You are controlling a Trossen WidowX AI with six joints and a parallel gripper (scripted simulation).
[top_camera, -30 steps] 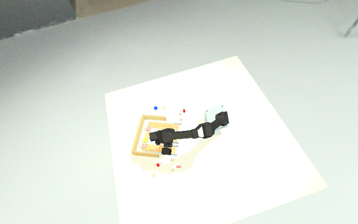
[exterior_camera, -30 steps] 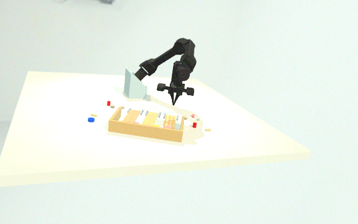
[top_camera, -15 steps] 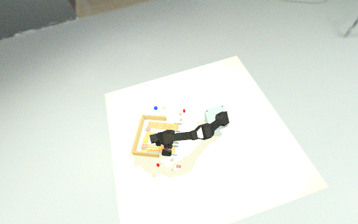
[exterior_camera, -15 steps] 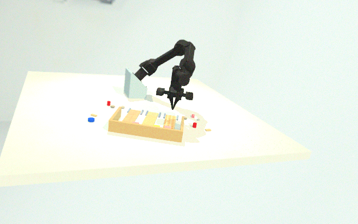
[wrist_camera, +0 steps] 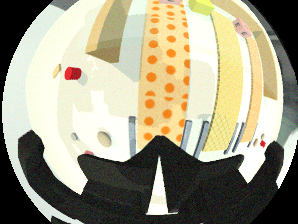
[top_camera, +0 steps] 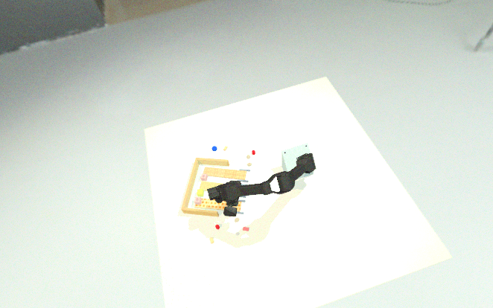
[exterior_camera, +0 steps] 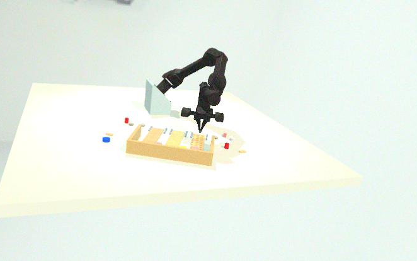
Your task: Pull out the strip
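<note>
Right now the orange dotted strip is 8 cm ahead of my gripper tip, 5 cm to the right of it and 2 cm below it. Also, from my gripper tip: pink block 14 cm to the left, 2 cm below; then blue disc 3 cm behind, 41 cm to the right, 2 cm below.
</note>
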